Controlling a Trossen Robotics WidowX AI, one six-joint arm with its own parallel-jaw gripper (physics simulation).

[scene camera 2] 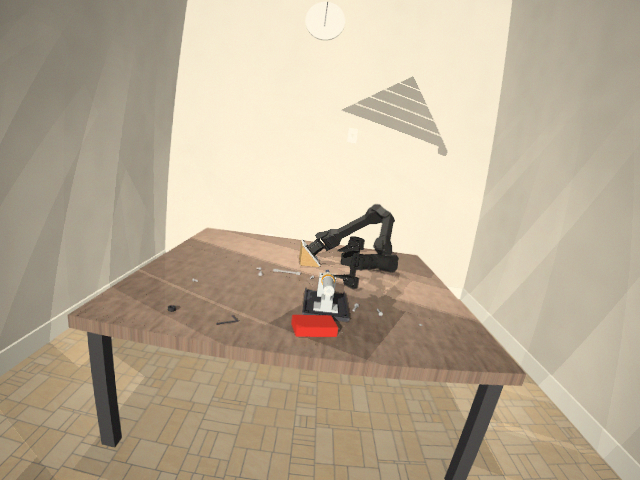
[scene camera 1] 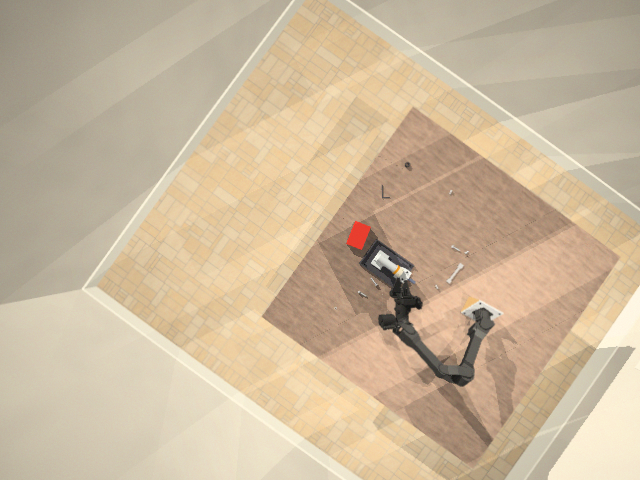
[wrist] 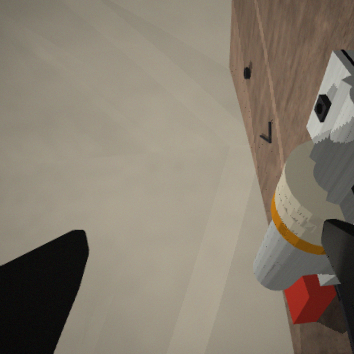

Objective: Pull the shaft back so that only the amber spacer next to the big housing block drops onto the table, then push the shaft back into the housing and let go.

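Where they show: gripper, fingertip midpoint: (scene camera 2: 336, 263) (scene camera 1: 401, 278) (wrist: 205, 236); arm's base at its link origin: (scene camera 2: 310, 251) (scene camera 1: 482, 313).
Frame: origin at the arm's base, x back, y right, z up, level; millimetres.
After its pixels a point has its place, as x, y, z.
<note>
The shaft assembly stands in a black tray (scene camera 1: 395, 253) (scene camera 2: 308, 300). In the wrist view it shows a grey-white block (scene camera 1: 406, 274) (wrist: 331, 82) with a black nut, a cream ring (wrist: 295, 205) {-442, -84, 43}, a thin amber spacer (scene camera 1: 397, 269) {-466, -71, 45} (wrist: 295, 242) {-466, -91, 39} around the shaft line, and a grey cylinder (wrist: 285, 265) {-507, -90, 33}. The amber spacer is between the cream ring and the grey cylinder. My gripper (scene camera 1: 400, 283) {-437, -97, 81} (scene camera 2: 342, 279) (wrist: 205, 236) {-437, -97, 81} is open and empty at the grey-white block's end of the assembly. Its right finger overlaps the cylinder's side in the wrist view; contact cannot be told.
A red block (scene camera 1: 358, 235) {-697, -41, -26} (scene camera 2: 314, 326) {-732, -39, -26} (wrist: 307, 300) {-652, -91, -27} lies beside the tray. A wrench (scene camera 1: 454, 273) {-196, 86, -51} (scene camera 2: 286, 271) {-198, 90, -51}, hex key (scene camera 1: 383, 195) {-713, 194, -52} (scene camera 2: 227, 321) {-726, 211, -51} (wrist: 270, 135) {-697, 191, -56}, black nut (scene camera 1: 407, 165) {-696, 383, -46} (scene camera 2: 171, 308) {-712, 389, -46} (wrist: 247, 73) {-695, 381, -51} and screws lie around. An orange wedge (scene camera 1: 470, 303) {-65, 6, -16} (scene camera 2: 307, 256) {-65, 11, -10} is under the arm's base plate.
</note>
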